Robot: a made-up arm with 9 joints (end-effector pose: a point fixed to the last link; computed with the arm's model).
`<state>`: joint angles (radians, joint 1 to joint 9).
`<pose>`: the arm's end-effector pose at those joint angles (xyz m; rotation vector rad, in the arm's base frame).
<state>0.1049 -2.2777 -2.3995 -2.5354 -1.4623 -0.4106 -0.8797 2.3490 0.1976</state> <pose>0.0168 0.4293 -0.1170 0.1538 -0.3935 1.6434</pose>
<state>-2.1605 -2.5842 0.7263 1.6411 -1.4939 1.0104 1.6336 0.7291 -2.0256</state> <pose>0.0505 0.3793 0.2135 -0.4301 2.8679 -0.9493</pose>
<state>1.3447 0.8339 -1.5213 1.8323 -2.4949 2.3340 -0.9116 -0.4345 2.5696</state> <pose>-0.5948 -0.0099 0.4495 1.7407 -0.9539 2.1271</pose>
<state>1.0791 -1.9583 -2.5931 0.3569 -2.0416 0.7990 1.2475 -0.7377 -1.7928</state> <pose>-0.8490 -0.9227 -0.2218 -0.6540 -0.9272 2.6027</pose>
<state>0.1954 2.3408 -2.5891 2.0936 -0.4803 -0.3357 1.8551 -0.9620 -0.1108</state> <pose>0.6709 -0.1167 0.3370 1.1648 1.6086 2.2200</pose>
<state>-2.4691 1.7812 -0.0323 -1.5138 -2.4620 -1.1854 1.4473 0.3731 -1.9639</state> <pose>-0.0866 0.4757 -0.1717 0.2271 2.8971 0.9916</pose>
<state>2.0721 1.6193 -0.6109 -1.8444 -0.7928 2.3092 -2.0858 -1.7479 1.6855</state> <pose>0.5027 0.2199 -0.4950 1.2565 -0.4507 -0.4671</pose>
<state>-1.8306 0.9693 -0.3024 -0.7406 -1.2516 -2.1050 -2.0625 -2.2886 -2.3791</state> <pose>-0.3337 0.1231 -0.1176 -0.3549 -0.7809 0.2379</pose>
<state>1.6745 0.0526 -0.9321 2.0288 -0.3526 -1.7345 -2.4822 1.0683 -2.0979</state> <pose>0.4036 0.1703 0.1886 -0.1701 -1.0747 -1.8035</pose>
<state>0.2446 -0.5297 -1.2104 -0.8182 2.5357 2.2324 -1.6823 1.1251 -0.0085</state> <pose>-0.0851 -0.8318 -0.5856 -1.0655 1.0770 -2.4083</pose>
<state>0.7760 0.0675 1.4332 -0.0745 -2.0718 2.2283 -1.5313 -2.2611 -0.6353</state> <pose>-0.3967 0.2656 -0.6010 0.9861 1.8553 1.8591</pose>
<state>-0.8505 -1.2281 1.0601 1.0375 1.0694 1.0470 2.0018 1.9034 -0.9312</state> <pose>-0.0080 0.0250 0.0860 -0.3531 1.6473 1.1871</pose>
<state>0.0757 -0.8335 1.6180 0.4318 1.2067 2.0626 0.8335 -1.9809 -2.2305</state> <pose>-0.6640 0.1609 -0.1318 1.6831 -0.4449 -2.0017</pose>
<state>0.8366 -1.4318 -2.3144 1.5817 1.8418 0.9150 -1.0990 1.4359 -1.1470</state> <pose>0.3371 0.7830 0.1901 1.4926 2.1187 -0.4976</pose>
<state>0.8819 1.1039 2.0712 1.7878 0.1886 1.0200 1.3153 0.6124 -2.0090</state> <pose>0.1331 -0.2883 0.0411 -2.5834 -0.9411 0.9595</pose>
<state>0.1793 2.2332 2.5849 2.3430 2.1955 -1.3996 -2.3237 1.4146 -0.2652</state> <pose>0.0762 0.6968 0.3349 -1.7006 -1.9241 -0.8560</pose>
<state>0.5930 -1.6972 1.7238 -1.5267 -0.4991 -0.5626 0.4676 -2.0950 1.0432</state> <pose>-0.0773 0.6137 -0.0788 -0.1806 0.5368 2.2503</pose>
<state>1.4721 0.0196 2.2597 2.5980 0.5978 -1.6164 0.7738 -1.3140 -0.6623</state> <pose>-0.7259 0.4126 -0.2629 2.5462 -1.5418 0.5871</pose>
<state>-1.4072 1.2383 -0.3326 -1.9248 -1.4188 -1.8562 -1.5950 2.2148 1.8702</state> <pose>-0.1834 -0.2710 -0.3459 0.2455 -1.8857 2.0177</pose>
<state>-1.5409 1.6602 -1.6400 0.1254 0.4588 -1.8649 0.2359 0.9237 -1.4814</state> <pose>-0.4643 -0.0784 -0.0215 0.8516 -1.9823 0.9751</pose>
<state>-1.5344 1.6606 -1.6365 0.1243 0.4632 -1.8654 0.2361 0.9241 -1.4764</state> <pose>-0.4622 -0.0818 -0.0251 0.8530 -1.9837 0.9844</pose>
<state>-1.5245 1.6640 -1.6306 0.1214 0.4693 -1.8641 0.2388 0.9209 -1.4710</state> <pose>-0.4581 -0.0853 -0.0324 0.8490 -1.9892 0.9978</pose>
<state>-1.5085 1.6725 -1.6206 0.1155 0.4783 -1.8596 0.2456 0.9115 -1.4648</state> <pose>-0.4502 -0.0894 -0.0458 0.8362 -2.0015 1.0183</pose>
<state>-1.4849 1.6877 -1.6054 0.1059 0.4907 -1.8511 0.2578 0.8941 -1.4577</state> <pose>-0.4371 -0.0943 -0.0668 0.8128 -2.0232 1.0472</pose>
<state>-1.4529 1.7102 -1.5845 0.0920 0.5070 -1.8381 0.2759 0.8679 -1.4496</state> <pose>-0.4172 -0.1003 -0.0959 0.7787 -2.0567 1.0846</pose>
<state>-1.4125 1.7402 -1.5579 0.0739 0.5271 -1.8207 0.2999 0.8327 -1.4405</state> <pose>-0.3889 -0.1075 -0.1323 0.7360 -2.1041 1.1292</pose>
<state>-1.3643 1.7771 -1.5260 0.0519 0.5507 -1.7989 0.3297 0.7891 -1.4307</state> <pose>-0.3506 -0.1156 -0.1744 0.6882 -2.1678 1.1787</pose>
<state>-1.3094 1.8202 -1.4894 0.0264 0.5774 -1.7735 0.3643 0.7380 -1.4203</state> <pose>-0.3011 -0.1238 -0.2193 0.6400 -2.2490 1.2296</pose>
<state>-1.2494 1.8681 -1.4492 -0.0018 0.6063 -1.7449 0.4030 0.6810 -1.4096</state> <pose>-0.2403 -0.1302 -0.2633 0.5970 -2.3481 1.2781</pose>
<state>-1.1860 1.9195 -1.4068 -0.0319 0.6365 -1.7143 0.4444 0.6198 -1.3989</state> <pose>-0.1700 -0.1328 -0.3023 0.5651 -2.4632 1.3196</pose>
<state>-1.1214 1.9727 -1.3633 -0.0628 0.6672 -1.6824 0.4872 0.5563 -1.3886</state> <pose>-0.0931 -0.1291 -0.3331 0.5489 -2.5916 1.3503</pose>
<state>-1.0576 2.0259 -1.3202 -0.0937 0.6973 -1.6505 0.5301 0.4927 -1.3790</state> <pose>-0.0142 -0.1177 -0.3535 0.5520 -2.7281 1.3670</pose>
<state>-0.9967 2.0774 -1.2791 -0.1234 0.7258 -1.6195 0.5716 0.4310 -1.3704</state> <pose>0.0614 -0.0988 -0.3630 -0.5444 2.7135 -1.2957</pose>
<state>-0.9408 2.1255 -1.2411 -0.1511 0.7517 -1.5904 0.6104 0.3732 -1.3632</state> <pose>0.1293 -0.0739 -0.3631 -0.5398 2.6300 -1.1889</pose>
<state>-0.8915 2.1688 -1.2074 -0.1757 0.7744 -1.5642 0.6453 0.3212 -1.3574</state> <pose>0.1864 -0.0460 -0.3560 -0.5473 2.5521 -1.0896</pose>
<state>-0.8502 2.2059 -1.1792 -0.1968 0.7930 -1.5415 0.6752 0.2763 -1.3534</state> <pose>0.2314 -0.0183 -0.3451 -0.5608 2.4839 -1.0030</pose>
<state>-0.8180 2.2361 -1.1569 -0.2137 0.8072 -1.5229 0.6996 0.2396 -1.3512</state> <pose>0.2647 0.0060 -0.3331 -0.5754 2.4275 -0.9326</pose>
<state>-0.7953 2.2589 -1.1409 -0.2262 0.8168 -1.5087 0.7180 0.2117 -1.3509</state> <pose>0.2875 0.0248 -0.3227 -0.5876 2.3847 -0.8807</pose>
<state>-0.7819 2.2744 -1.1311 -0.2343 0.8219 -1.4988 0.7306 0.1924 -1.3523</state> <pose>0.3017 0.0369 -0.3151 -0.5952 2.3563 -0.8472</pose>
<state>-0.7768 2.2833 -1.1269 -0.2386 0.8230 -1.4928 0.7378 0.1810 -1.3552</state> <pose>0.3091 0.0425 -0.3111 -0.5974 2.3416 -0.8307</pose>
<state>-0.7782 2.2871 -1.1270 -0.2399 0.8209 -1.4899 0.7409 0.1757 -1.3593</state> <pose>0.3116 0.0426 -0.3100 -0.5951 2.3376 -0.8272</pose>
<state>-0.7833 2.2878 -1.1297 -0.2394 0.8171 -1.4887 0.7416 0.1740 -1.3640</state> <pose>0.3113 0.0398 -0.3107 -0.5900 2.3399 -0.8314</pose>
